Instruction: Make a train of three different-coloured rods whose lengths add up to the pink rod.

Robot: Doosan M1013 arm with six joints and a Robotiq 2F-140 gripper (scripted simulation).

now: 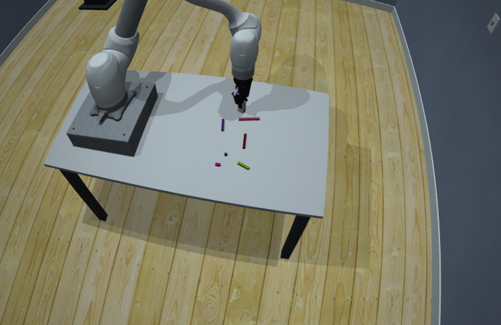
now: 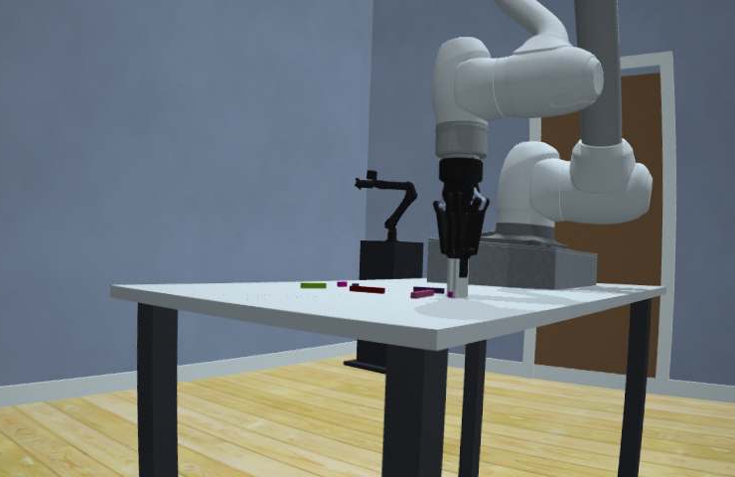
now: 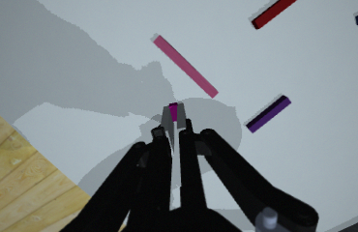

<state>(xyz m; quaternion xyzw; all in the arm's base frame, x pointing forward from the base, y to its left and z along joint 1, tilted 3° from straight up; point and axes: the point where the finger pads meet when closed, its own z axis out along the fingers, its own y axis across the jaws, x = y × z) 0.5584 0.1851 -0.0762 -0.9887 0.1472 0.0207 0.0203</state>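
The blue rod lies 24 cm to the right of my hand and 3 cm below it. The rest, counted from my hand: red rod: 16 cm to the right, 6 cm ahead, 3 cm below; pink rod: 4 cm to the right, 4 cm ahead, 3 cm below; purple rod: 10 cm to the right, 5 cm behind, 3 cm below.
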